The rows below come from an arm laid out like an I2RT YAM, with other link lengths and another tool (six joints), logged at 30 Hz.
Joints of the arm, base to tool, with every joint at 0 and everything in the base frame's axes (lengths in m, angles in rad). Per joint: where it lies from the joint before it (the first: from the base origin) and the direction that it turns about. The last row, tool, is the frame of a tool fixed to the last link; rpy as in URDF.
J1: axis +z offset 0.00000 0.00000 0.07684
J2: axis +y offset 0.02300 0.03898 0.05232
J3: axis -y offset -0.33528 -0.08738 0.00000
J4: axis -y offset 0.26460 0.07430 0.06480
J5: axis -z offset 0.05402 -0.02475 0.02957
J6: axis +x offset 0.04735 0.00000 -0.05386
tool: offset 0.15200 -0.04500 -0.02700 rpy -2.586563 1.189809 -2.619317
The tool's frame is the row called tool.
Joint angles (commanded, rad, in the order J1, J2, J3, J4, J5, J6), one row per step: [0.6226 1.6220 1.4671 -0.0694 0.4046 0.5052]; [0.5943 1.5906 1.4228 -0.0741 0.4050 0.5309]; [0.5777 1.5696 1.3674 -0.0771 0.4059 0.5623]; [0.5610 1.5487 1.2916 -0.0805 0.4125 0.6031]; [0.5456 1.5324 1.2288 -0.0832 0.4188 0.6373]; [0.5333 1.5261 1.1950 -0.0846 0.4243 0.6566]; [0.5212 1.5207 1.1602 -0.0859 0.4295 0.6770]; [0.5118 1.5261 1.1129 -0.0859 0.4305 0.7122]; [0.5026 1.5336 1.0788 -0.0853 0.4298 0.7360]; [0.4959 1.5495 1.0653 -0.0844 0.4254 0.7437]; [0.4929 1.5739 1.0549 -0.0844 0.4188 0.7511]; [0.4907 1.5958 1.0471 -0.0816 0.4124 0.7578]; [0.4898 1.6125 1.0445 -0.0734 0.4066 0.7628]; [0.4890 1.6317 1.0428 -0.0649 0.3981 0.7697]
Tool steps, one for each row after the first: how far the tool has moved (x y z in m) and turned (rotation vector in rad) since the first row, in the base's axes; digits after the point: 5 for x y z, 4 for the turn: [-0.00459 -0.01960 -0.00747 0.0145 0.0192 -0.0341]; [-0.01120 -0.03252 -0.02517 0.0233 0.0553 -0.0592]; [-0.02122 -0.04784 -0.05251 0.0284 0.1087 -0.0940]; [-0.03038 -0.06157 -0.07524 0.0325 0.1527 -0.1268]; [-0.03488 -0.07100 -0.08832 0.0340 0.1777 -0.1513]; [-0.03995 -0.08031 -0.10209 0.0357 0.2040 -0.1762]; [-0.04715 -0.08759 -0.12595 0.0397 0.2509 -0.2014]; [-0.05238 -0.09373 -0.14420 0.0401 0.2871 -0.2213]; [-0.05323 -0.09623 -0.15668 0.0334 0.3125 -0.2293]; [-0.05381 -0.09631 -0.17152 0.0231 0.3439 -0.2323]; [-0.05394 -0.09583 -0.18376 0.0165 0.3688 -0.2339]; [-0.05246 -0.09405 -0.19095 0.0170 0.3804 -0.2327]; [-0.05081 -0.09149 -0.19901 0.0194 0.3942 -0.2299]
